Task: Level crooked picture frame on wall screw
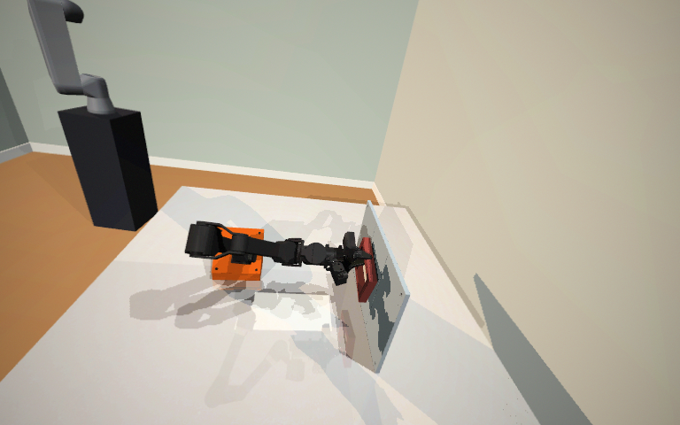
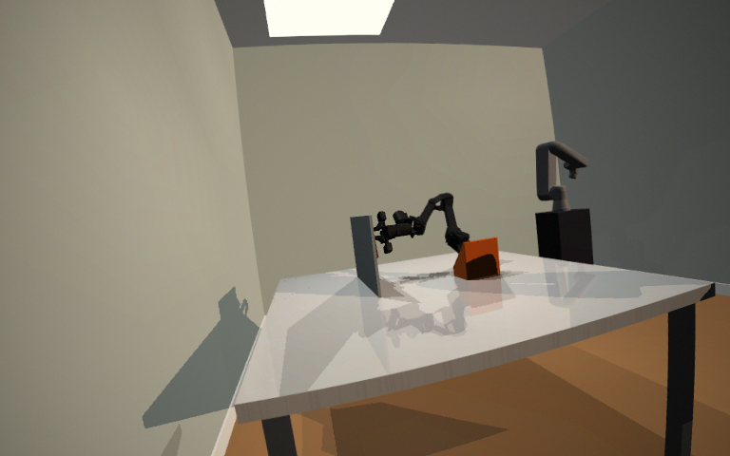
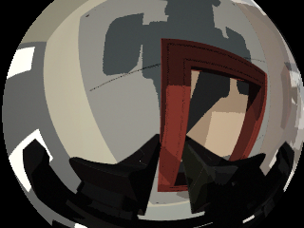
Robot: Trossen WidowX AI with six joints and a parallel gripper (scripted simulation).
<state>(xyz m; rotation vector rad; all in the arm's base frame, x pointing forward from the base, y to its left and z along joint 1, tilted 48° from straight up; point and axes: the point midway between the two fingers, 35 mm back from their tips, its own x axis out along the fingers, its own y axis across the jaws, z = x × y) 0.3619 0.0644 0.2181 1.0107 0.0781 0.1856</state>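
The red picture frame lies 5 cm below my gripper tip and 1 cm to the left of it. The rest, counted from my gripper tip: grey wall panel (7 cm below, 1 cm to the left, 1 cm ahead).
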